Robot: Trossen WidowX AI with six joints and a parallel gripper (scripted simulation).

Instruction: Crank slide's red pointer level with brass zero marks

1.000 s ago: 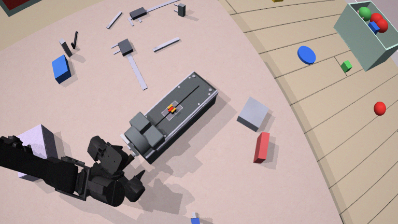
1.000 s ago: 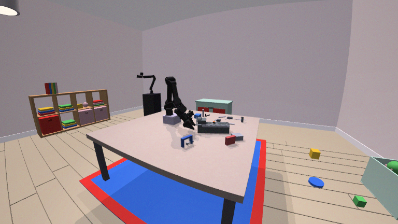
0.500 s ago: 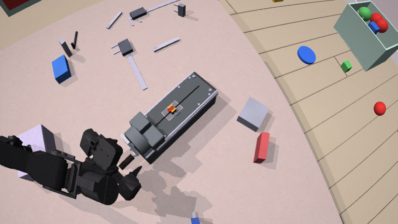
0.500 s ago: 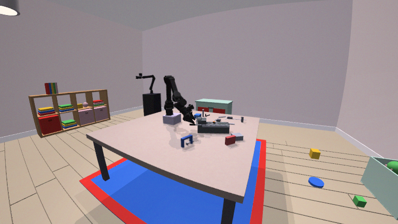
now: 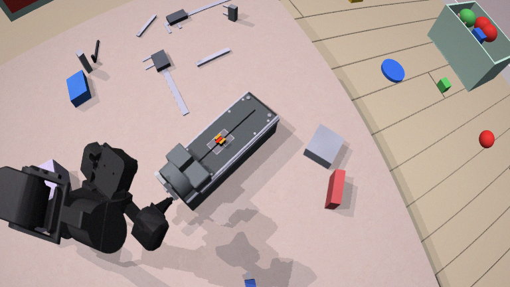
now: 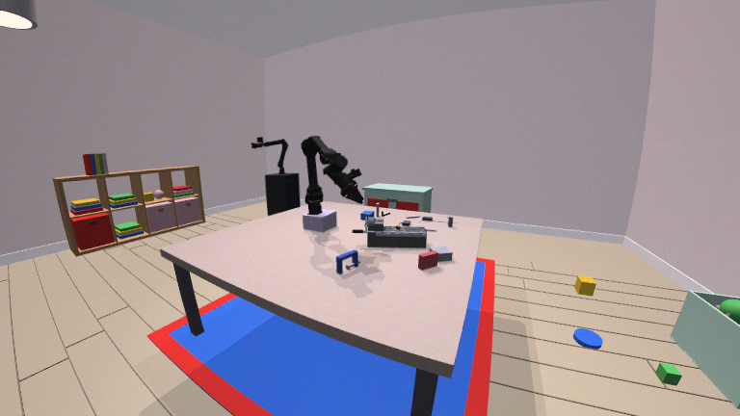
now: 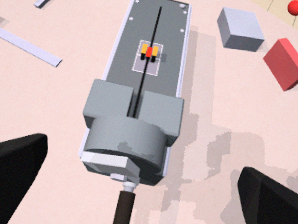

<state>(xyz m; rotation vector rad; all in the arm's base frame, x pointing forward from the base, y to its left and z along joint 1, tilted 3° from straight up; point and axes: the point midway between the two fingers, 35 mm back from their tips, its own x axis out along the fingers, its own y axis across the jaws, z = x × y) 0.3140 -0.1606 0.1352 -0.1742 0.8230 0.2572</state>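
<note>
The dark brown crank handle is 20 mm behind my gripper tip and 140 mm below it. From my gripper tip the other things lie so: red pointer (150 mm ahead, 50 mm to the left, 120 mm below); red block (310 mm ahead, 150 mm to the right, 170 mm below); grey block (350 mm ahead, 60 mm to the right, 180 mm below).
</note>
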